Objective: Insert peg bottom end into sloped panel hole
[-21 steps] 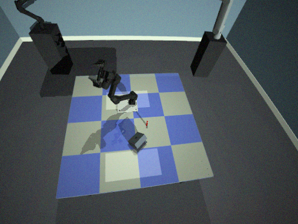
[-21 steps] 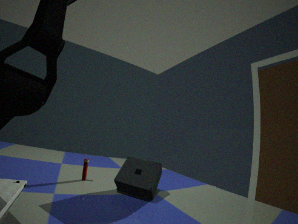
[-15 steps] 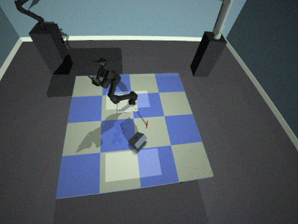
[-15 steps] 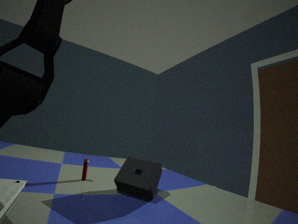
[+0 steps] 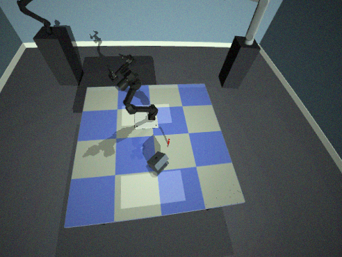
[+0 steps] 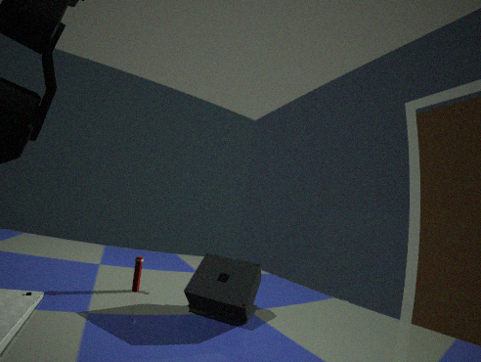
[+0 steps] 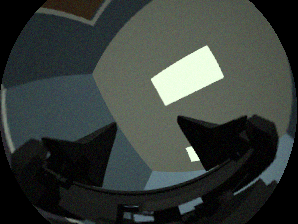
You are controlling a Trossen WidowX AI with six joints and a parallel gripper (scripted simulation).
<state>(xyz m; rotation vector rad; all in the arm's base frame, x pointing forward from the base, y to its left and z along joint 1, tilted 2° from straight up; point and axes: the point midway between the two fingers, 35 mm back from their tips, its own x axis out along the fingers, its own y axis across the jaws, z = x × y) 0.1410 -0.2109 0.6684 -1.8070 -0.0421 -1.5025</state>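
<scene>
Right now my gripper tip is 660 mm above the red peg, 360 mm to the right of it and 150 mm short of it. From my gripper tip the other things lie so: dark sloped panel block (660 mm below, 330 mm ahead, 270 mm to the left).
</scene>
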